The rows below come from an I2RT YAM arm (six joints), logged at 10 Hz.
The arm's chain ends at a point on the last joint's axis. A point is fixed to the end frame.
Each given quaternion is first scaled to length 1.
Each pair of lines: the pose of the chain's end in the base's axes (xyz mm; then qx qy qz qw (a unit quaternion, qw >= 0)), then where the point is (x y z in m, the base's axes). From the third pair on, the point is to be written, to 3 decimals.
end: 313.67 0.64 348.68 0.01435 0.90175 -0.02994 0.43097
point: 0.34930 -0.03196 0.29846
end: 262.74 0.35 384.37 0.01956 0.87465 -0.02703 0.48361
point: 0.30393 -0.03211 0.33850
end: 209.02 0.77 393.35 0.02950 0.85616 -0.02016 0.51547
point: 0.253 -0.031 0.350
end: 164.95 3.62 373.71 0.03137 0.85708 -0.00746 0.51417
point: 0.209 -0.027 0.330
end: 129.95 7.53 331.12 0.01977 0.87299 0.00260 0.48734
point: 0.172 -0.021 0.284
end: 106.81 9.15 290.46 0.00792 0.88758 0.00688 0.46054
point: 0.147 -0.019 0.241
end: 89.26 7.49 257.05 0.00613 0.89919 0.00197 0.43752
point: 0.127 -0.021 0.206
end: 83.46 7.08 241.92 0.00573 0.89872 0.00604 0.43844
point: 0.121 -0.021 0.191
